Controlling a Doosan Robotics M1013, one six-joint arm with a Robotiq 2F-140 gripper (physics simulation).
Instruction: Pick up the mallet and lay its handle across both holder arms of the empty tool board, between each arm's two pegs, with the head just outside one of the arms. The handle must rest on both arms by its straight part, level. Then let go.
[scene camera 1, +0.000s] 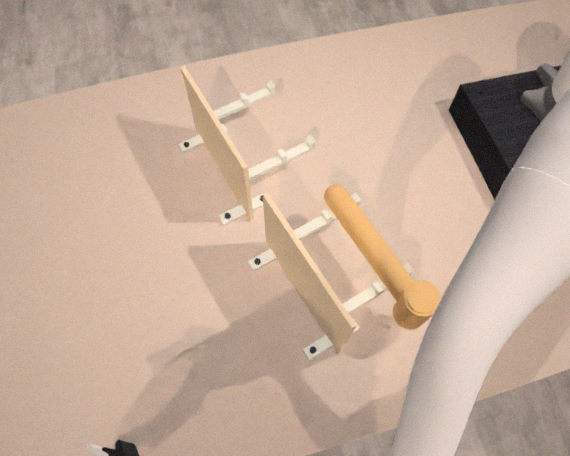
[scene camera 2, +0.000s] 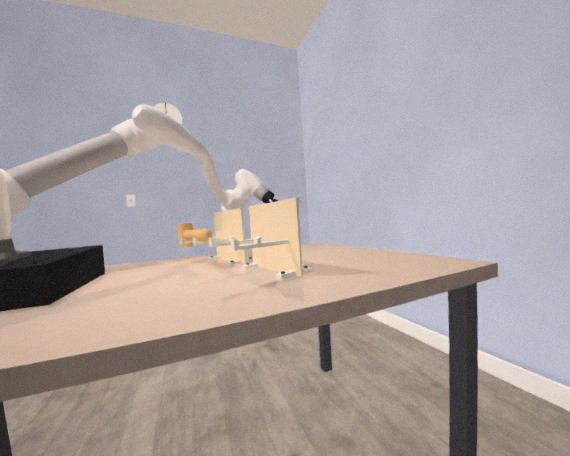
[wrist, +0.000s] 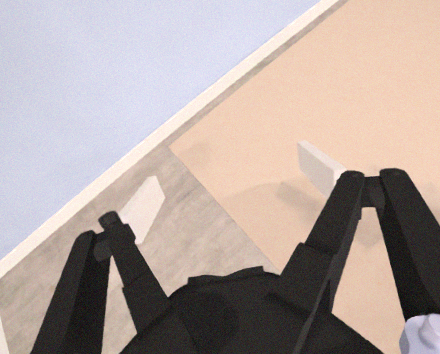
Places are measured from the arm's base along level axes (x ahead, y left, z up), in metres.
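Pixels of known places: gripper, fingertip midpoint: (wrist: 226, 171).
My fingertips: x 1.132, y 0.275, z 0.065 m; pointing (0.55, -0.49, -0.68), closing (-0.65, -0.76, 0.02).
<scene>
For each thing: its top centre in the pictures, then the offset to it from my fingertips. "spot": a spot on its surface instead. Level surfaces: height alone.
- orange mallet at its top centre: (scene camera 1: 380, 239) (scene camera 2: 193, 222) dx -0.574, dy -0.174, dz +0.007 m
- mallet head at a spot on its surface: (scene camera 1: 417, 304) spot: dx -0.573, dy -0.053, dz +0.007 m
- table at its surface level: dz -0.158 m
The orange mallet (scene camera 1: 370, 240) (scene camera 2: 198, 235) lies across both holder arms of one tool board (scene camera 1: 305, 275) (scene camera 2: 228, 225). Its handle passes between the inner and outer pegs of the upper arm (scene camera 1: 312, 227) and the lower arm (scene camera 1: 362, 300) in scene camera 1, and looks about level. The mallet head (scene camera 1: 417, 304) (scene camera 2: 185, 235) is just outside the lower arm. Contact under the handle is hidden. My gripper (scene camera 2: 273, 200) (wrist: 226, 171) is open and empty, well away from the mallet; part of it shows at the bottom left of scene camera 1.
A second tool board (scene camera 1: 217, 145) (scene camera 2: 275, 235) stands beside the first, its two arms bare. The black robot base (scene camera 1: 482, 125) (scene camera 2: 50, 272) is on the table (scene camera 1: 75, 200) (scene camera 2: 150, 310). The white robot arm (scene camera 1: 480, 280) (scene camera 2: 200, 155) passes close by the mallet head in scene camera 1.
</scene>
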